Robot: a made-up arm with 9 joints.
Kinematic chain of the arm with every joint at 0, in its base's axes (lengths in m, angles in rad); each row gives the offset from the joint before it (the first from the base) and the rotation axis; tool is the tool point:
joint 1: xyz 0 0 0.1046 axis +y
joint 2: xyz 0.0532 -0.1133 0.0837 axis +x
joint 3: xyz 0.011 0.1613 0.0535 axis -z
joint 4: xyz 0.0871 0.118 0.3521 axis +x
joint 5: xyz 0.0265 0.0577 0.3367 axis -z
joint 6: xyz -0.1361 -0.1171 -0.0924 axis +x
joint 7: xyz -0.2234 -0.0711 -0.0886 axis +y
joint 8: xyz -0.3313 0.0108 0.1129 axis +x
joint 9: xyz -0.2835 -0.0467 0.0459 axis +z
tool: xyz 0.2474 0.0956 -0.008
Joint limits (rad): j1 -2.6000..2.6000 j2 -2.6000..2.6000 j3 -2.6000..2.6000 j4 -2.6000..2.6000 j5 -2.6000..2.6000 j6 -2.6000..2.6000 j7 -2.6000..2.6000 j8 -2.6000..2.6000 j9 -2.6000..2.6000
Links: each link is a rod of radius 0.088 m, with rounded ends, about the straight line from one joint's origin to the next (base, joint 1, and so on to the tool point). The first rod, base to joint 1, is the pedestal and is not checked.
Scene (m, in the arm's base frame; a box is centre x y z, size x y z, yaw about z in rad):
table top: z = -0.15
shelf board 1: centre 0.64 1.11 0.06 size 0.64 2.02 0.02 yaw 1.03
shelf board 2: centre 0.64 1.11 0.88 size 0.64 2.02 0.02 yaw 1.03
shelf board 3: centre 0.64 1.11 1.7 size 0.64 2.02 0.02 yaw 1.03
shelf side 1: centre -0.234 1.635 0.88 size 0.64 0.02 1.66 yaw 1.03
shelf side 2: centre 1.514 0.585 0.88 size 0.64 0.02 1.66 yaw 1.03
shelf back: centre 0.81 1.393 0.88 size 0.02 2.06 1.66 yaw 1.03
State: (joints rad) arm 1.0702 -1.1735 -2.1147 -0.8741 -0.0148 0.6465 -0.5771 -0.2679 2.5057
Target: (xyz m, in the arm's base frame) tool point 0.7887 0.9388 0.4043
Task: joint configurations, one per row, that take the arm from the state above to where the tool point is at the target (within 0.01 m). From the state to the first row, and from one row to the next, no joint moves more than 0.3 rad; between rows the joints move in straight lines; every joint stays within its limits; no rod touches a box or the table.
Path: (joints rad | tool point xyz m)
1: 0.9648 -1.4079 -1.9762 -0.9749 -0.2143 0.6374 -0.3329 -0.2610 2.5169 | 1.1028 0.3356 0.3049
2: 0.8595 -1.6423 -1.8377 -1.0757 -0.4139 0.6283 -0.0887 -0.2541 2.5281 | 0.7887 0.9388 0.4043

